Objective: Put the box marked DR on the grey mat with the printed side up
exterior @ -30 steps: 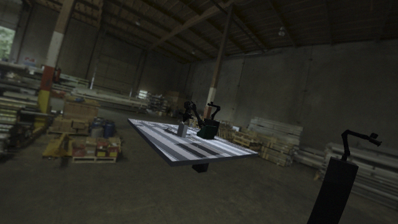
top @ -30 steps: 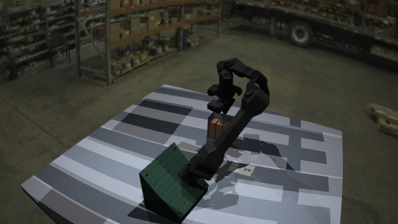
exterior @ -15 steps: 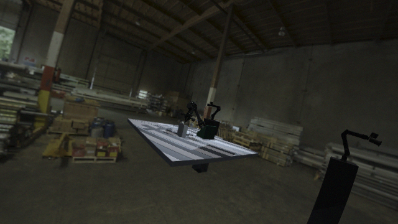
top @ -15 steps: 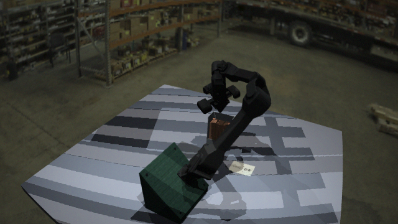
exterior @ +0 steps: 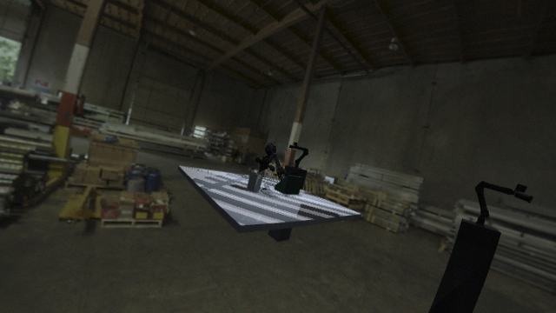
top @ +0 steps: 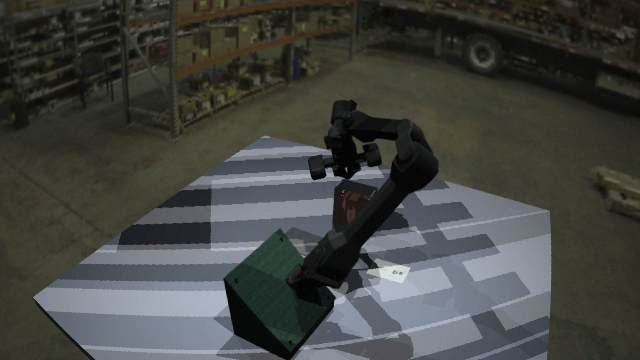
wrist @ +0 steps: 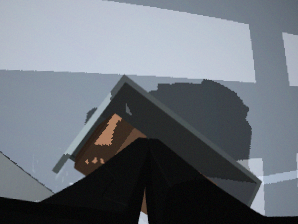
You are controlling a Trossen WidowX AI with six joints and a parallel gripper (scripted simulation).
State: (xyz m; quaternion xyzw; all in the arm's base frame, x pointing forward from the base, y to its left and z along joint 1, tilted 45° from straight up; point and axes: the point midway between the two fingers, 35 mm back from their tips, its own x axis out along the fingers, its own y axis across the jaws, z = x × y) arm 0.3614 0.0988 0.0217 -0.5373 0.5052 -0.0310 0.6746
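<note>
My gripper tip is now 170 mm above the grey mat, 120 mm past it and 60 mm to the right of it. Round my gripper tip: white card: 190 mm to the right, 170 mm below, 130 mm behind.
</note>
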